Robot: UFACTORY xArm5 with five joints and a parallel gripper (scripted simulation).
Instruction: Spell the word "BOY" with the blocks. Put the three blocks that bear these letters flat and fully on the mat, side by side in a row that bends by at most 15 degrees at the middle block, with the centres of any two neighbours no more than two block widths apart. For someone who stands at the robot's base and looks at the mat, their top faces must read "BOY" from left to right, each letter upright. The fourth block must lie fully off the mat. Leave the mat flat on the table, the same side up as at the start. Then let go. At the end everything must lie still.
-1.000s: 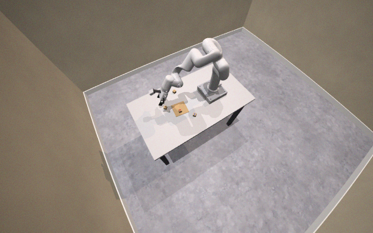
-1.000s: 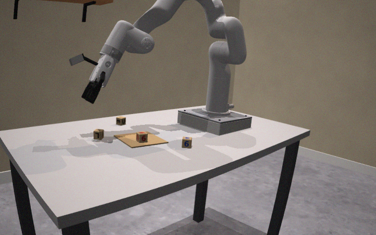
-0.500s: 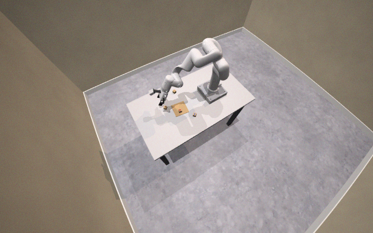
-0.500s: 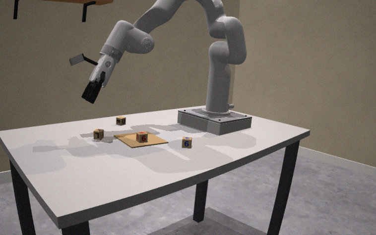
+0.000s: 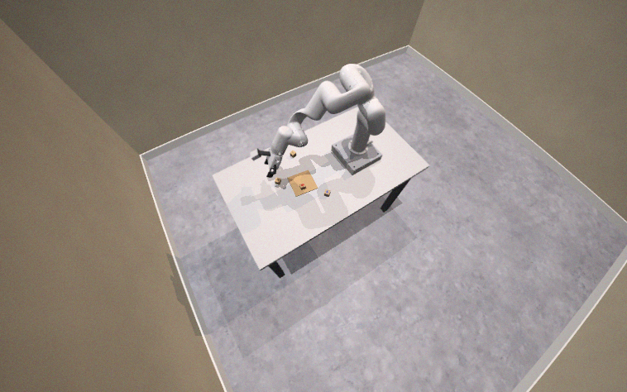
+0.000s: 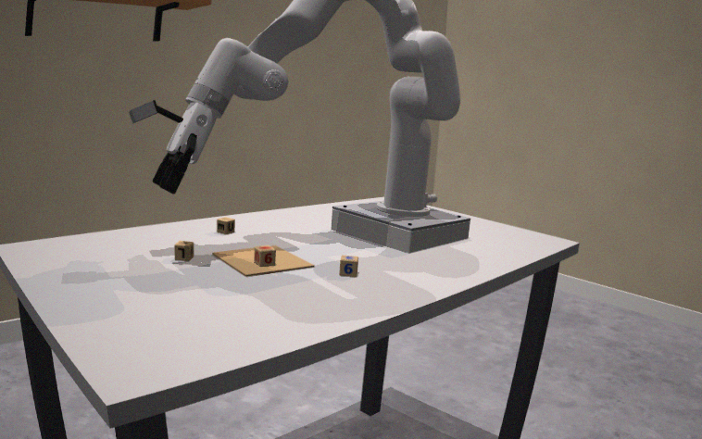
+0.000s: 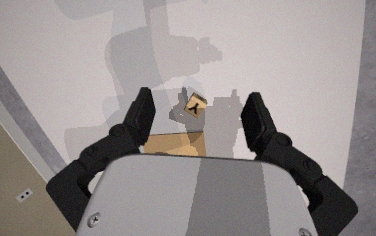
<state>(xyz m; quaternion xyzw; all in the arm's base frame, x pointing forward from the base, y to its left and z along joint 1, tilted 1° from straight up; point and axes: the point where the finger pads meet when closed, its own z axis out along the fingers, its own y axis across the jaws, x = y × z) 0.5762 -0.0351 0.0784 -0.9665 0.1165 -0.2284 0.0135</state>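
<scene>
Right now the wooden block is 20 cm behind my hand, 12 cm to the right of it and 12 cm below it. The rest, counted from my hand: tan mat: 16 cm behind, 14 cm below, 9 cm to the left.
</scene>
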